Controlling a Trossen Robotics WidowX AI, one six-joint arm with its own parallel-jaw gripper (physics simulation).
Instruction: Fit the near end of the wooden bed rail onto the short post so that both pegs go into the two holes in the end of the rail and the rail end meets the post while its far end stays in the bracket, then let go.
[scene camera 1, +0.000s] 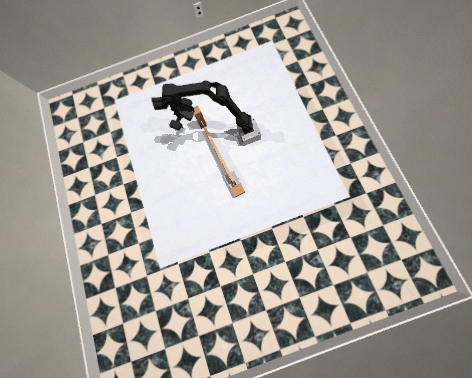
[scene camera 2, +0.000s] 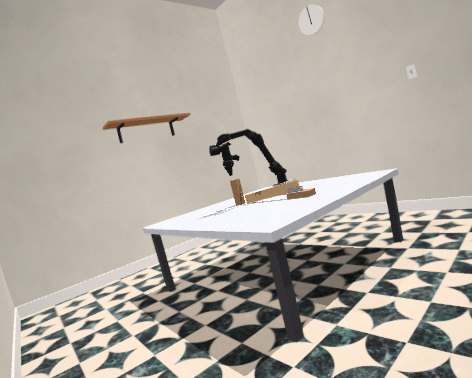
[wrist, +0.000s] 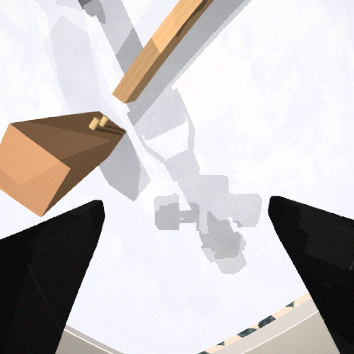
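Note:
The wooden bed rail runs across the table top, its far end at the grey bracket beside a wooden block. The short post stands upright by the near end. In the wrist view two light pegs stick out of the post's face, outside the rail, with a small gap between them and the rail end. The holes are hidden. My gripper is open and empty, above and beside the post, on the side away from the rail.
The white table carries the arm's base, which stands to the right of the rail in scene camera 1's view. Shadows of the arm lie on the table. A wall shelf hangs behind, away from the arm.

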